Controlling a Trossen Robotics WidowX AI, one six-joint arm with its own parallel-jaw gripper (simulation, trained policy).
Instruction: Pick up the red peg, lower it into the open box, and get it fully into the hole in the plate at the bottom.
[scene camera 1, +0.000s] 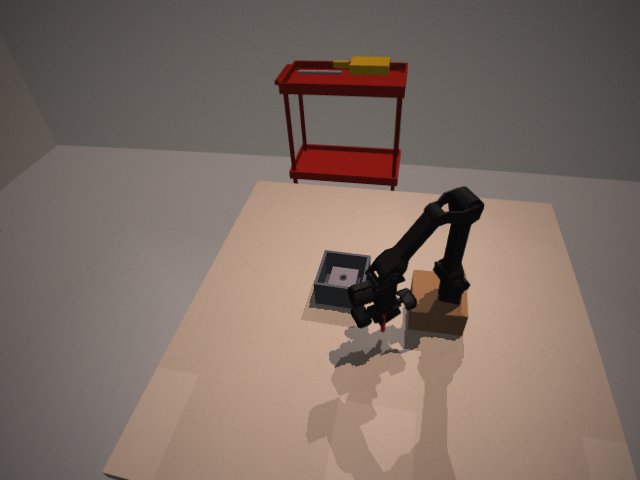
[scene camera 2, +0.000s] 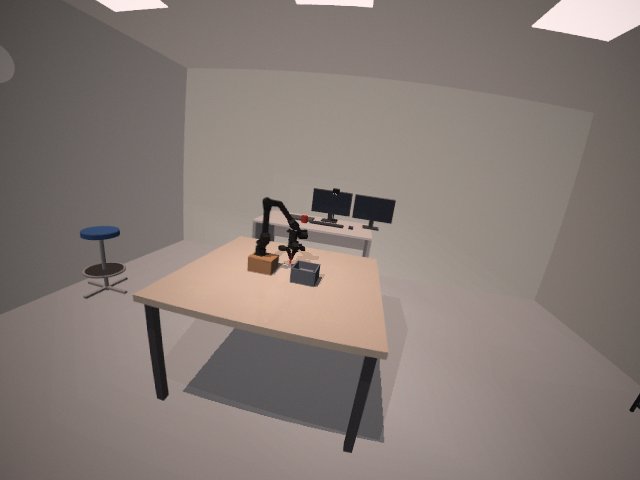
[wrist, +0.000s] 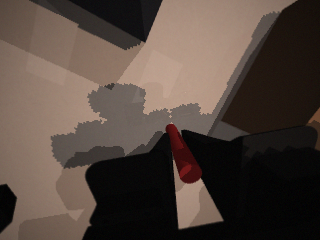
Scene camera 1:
gripper: 382, 323
grey box: 327, 294
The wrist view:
gripper: 174, 135
red peg: 189, 171
